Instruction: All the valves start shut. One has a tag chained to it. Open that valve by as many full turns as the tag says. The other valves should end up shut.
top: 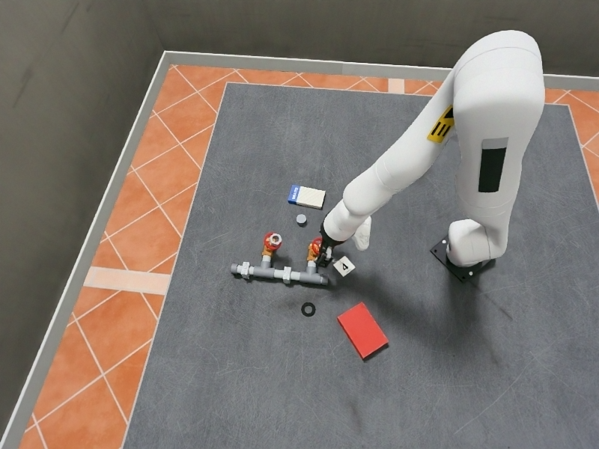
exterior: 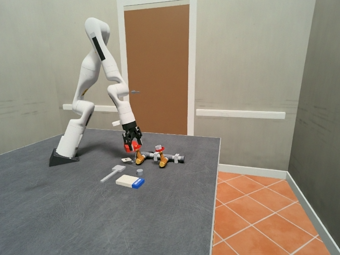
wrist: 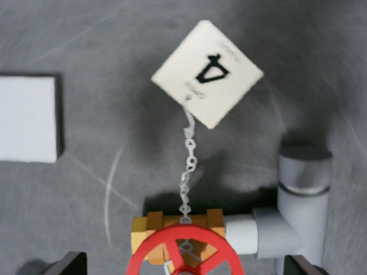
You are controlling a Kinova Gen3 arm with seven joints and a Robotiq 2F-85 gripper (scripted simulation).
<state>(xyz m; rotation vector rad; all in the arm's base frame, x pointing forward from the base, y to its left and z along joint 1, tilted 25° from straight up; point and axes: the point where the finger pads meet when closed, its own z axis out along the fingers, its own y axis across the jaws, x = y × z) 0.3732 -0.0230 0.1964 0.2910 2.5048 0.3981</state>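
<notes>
The white tag is 70 mm behind my hand, 20 mm to the left of it and 90 mm below it. From my hand the other things lie so: grey paddle 60 mm behind, 130 mm to the right, 90 mm below; blue box 50 mm ahead, 210 mm to the right, 80 mm below; red block 120 mm behind, 200 mm to the left, 80 mm below.
</notes>
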